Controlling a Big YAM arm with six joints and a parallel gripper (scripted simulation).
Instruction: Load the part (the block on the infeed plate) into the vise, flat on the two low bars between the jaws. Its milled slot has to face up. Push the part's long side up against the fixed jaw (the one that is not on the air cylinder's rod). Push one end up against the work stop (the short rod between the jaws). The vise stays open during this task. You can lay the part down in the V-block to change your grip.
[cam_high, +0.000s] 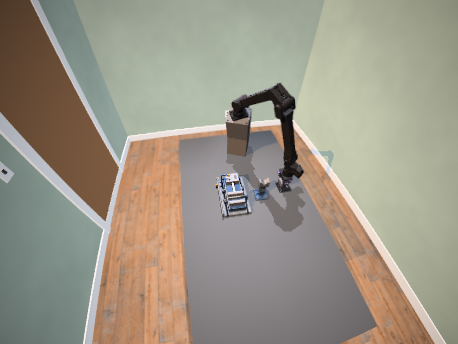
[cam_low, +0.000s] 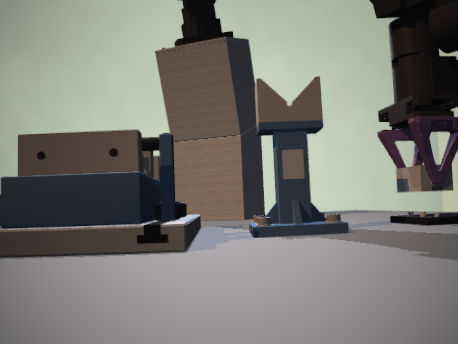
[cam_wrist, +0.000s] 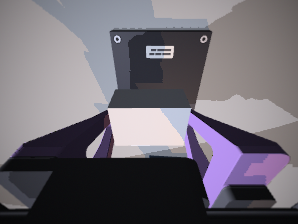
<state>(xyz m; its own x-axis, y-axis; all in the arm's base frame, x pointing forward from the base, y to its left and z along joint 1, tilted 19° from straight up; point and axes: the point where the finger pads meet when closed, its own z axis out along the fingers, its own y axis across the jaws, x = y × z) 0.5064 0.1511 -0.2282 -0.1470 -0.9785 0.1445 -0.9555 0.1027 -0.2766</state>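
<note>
Now: the black infeed plate 5 cm below my hand, 1 cm to the left of it and 1 cm ahead of it. Round my hand: dark work stop rod: 33 cm to the right, 5 cm ahead, 4 cm above; part: 1 cm below; air cylinder rod: 36 cm to the right, 5 cm behind, 2 cm above.
</note>
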